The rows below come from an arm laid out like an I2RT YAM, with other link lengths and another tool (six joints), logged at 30 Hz.
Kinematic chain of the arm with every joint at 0, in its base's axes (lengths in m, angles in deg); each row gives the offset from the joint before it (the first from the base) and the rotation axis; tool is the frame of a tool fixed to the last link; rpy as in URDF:
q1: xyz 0 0 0.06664 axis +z
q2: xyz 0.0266 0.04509 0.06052 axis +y
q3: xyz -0.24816 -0.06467 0 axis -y
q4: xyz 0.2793 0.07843 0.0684 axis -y
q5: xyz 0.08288 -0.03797 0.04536 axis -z
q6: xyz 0.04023 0 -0.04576 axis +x
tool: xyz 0.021 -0.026 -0.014 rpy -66 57.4 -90
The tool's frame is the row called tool.
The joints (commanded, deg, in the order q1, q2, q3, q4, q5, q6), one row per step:
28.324 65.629 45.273 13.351 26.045 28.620
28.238 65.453 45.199 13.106 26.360 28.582
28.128 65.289 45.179 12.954 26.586 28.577
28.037 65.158 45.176 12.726 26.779 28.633
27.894 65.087 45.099 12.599 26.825 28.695
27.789 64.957 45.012 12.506 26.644 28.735
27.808 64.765 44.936 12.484 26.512 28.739
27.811 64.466 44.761 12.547 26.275 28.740
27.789 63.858 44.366 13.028 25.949 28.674
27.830 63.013 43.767 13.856 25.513 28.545
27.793 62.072 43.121 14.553 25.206 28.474
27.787 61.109 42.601 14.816 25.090 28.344
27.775 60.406 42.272 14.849 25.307 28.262
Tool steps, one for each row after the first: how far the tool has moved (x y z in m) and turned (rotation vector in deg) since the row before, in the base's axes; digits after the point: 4 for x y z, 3 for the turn. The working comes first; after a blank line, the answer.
Tool pose at each row, in the base's axes (x y z in m, rotation vector in deg; the steps are taken from these numbers as rounded here):
0.3060 0.1417 0.2793 10.394 93.212 -23.632
0.3055 0.1405 0.2792 10.593 93.271 -24.063
0.3052 0.1394 0.2796 10.843 93.245 -24.344
0.3050 0.1385 0.2798 11.056 93.309 -24.587
0.3049 0.1375 0.2793 11.190 93.414 -24.760
0.3048 0.1369 0.2792 11.150 93.480 -24.685
0.3042 0.1369 0.2796 11.088 93.427 -24.509
0.3034 0.1367 0.2800 11.007 93.315 -24.210
0.3020 0.1361 0.2815 11.083 92.808 -23.646
0.2998 0.1356 0.2835 11.163 92.006 -22.798
0.2975 0.1344 0.2853 11.405 91.257 -22.123
0.2948 0.1330 0.2872 11.572 90.692 -21.773
0.2928 0.1316 0.2885 11.884 90.338 -21.814

-0.0005 -0.0012 -0.0001 -0.140 0.106 -0.395
-0.0003 -0.0011 0.0004 -0.033 -0.007 -0.334
-0.0002 -0.0009 0.0002 -0.012 0.079 -0.289
-0.0001 -0.0010 -0.0005 -0.007 0.116 -0.195
-0.0001 -0.0006 -0.0001 0.037 0.055 0.070
-0.0006 0.0000 0.0004 0.062 -0.075 0.149
-0.0008 -0.0002 0.0004 0.116 -0.151 0.238
-0.0014 -0.0006 0.0015 0.292 -0.598 0.308
-0.0022 -0.0005 0.0020 0.412 -0.933 0.487
-0.0023 -0.0012 0.0018 0.416 -0.869 0.275
-0.0027 -0.0014 0.0019 0.207 -0.626 0.118
-0.0020 -0.0014 0.0013 0.096 -0.370 -0.223

